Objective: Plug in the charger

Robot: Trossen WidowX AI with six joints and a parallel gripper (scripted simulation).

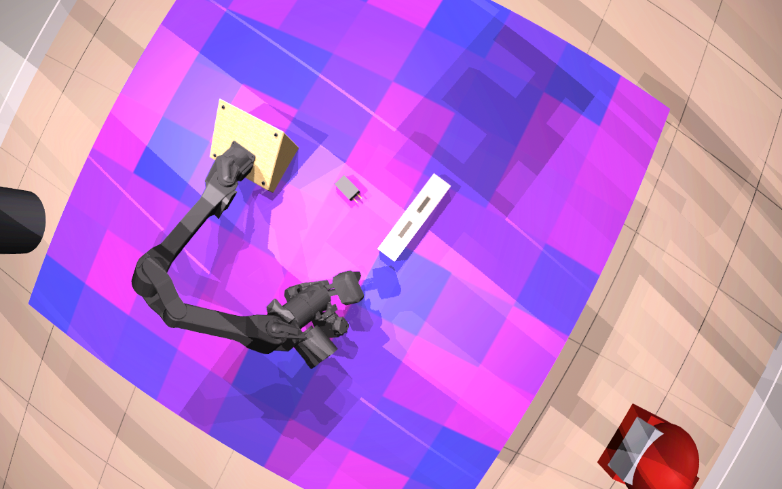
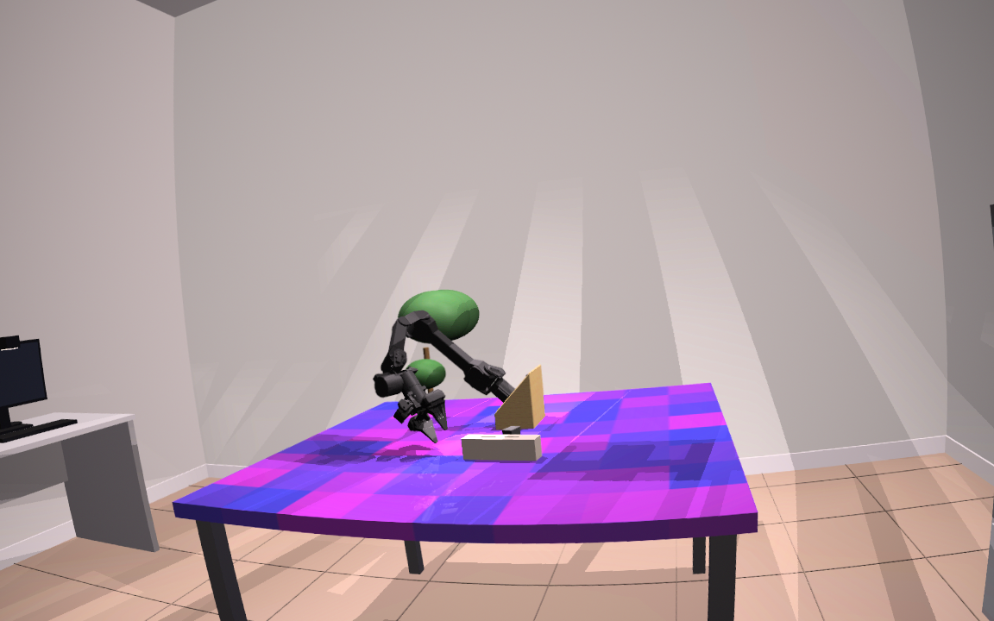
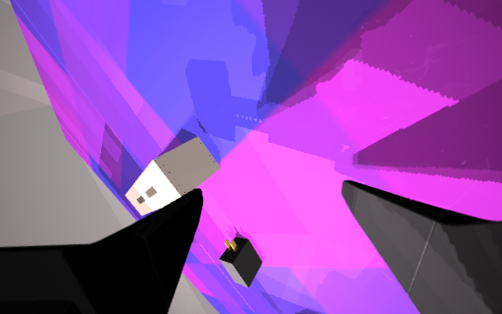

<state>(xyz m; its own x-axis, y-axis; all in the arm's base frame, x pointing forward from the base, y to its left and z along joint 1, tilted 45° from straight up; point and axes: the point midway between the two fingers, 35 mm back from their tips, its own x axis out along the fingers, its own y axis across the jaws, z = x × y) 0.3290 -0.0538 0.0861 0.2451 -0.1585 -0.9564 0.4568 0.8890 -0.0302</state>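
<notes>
My gripper tip is 160 mm to the right of the two-prong charger, 90 mm past it and 20 mm above it.
</notes>
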